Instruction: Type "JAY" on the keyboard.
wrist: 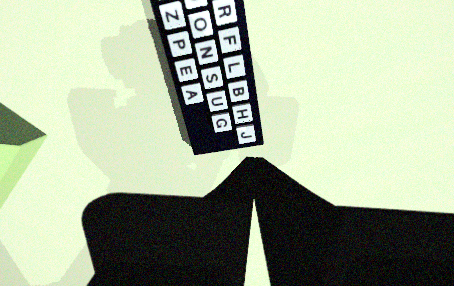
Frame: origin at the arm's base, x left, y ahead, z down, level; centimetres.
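Seen in the pictures: gripper, fingertip midpoint: (253, 165).
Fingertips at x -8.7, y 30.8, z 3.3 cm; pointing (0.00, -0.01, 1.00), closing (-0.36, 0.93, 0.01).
Observation:
Offsets run from my fingertips to a thing's top centre. "spot": to the spot under its first point. Level surfaces: height alone.
A black keyboard @(spot: dy -4.3, dx -1.0, dz +8.7 cm) (207, 142) with white letter keys runs from the top middle of the wrist view down to the centre, its far part cut off by the top edge. The J key @(dy -0.6, dx -1.2, dz +8.1 cm) (245, 135) is at its near right corner. The A key @(dy -3.8, dx +3.6, dz +8.1 cm) (191, 94) is at the near end of the left row. The Y key does not show. My gripper (253, 165) is shut and empty, its tips just below the J key in the view, past the keyboard's near end. Its height above the table cannot be told exactly.
A green block-like object (15, 157) with a dark green upper face shows at the left edge. Soft shadows of the arm fall on the pale table @(dz +9.8 cm) (360, 125) around the keyboard and at the lower left.

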